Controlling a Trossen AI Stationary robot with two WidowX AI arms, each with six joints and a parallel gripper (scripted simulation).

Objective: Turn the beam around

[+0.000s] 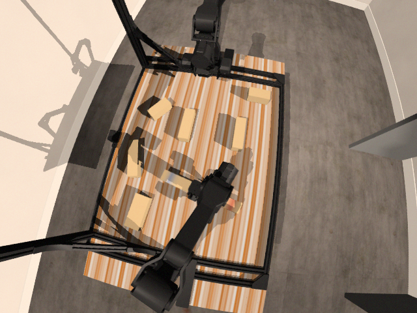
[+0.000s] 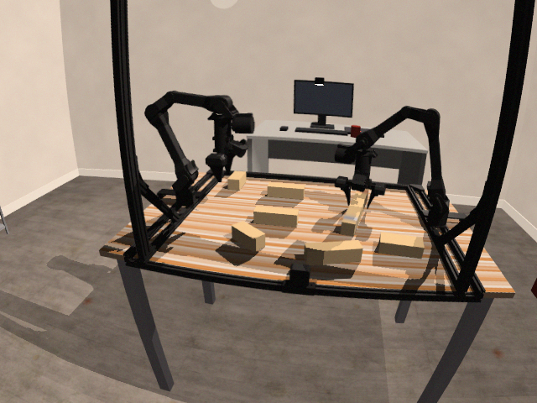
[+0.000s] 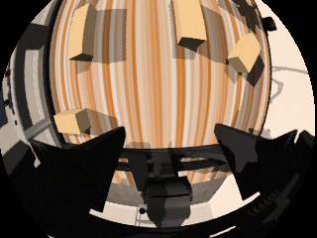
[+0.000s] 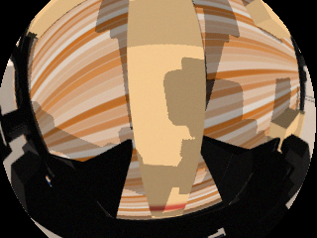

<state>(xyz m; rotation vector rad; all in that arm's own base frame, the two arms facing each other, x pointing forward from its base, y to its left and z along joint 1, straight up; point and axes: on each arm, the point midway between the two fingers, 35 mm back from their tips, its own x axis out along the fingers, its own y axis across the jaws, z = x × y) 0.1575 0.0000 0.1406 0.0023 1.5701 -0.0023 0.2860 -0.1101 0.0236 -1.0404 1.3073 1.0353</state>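
The beam lies 5 cm behind my right hand, 2 cm below it and 1 cm to the left of it.
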